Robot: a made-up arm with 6 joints. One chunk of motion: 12 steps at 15 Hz.
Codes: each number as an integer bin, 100 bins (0 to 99) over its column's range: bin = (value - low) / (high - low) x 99, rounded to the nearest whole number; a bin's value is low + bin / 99 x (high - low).
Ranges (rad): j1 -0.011..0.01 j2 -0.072..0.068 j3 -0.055..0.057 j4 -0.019..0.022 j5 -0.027..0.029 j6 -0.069..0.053
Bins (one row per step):
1: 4 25 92 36 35 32
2: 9 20 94 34 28 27
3: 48 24 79 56 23 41
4: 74 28 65 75 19 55
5: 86 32 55 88 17 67
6: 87 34 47 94 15 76
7: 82 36 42 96 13 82
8: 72 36 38 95 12 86
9: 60 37 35 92 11 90
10: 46 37 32 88 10 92
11: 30 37 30 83 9 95
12: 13 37 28 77 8 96
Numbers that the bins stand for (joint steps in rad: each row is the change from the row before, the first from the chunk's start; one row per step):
1: -0.01015 -0.03665 0.04908 -0.00409 -0.00720 -0.02957
2: -0.00909 -0.04372 0.05134 -0.00492 -0.01116 -0.03573
3: -0.00082 -0.03806 0.03437 0.00419 -0.01399 -0.01847
4: 0.00470 -0.03240 0.01854 0.01206 -0.01625 -0.00122
5: 0.00724 -0.02675 0.00722 0.01744 -0.01738 0.01357
6: 0.00745 -0.02392 -0.00183 0.01993 -0.01852 0.02466
7: 0.00639 -0.02109 -0.00748 0.02076 -0.01965 0.03205
8: 0.00427 -0.02109 -0.01201 0.02034 -0.02021 0.03698
9: 0.00173 -0.01968 -0.01540 0.01910 -0.02078 0.04191
10: -0.00124 -0.01968 -0.01880 0.01744 -0.02134 0.04437
11: -0.00464 -0.01968 -0.02106 0.01537 -0.02191 0.04807
12: -0.00824 -0.01968 -0.02332 0.01289 -0.02247 0.04930

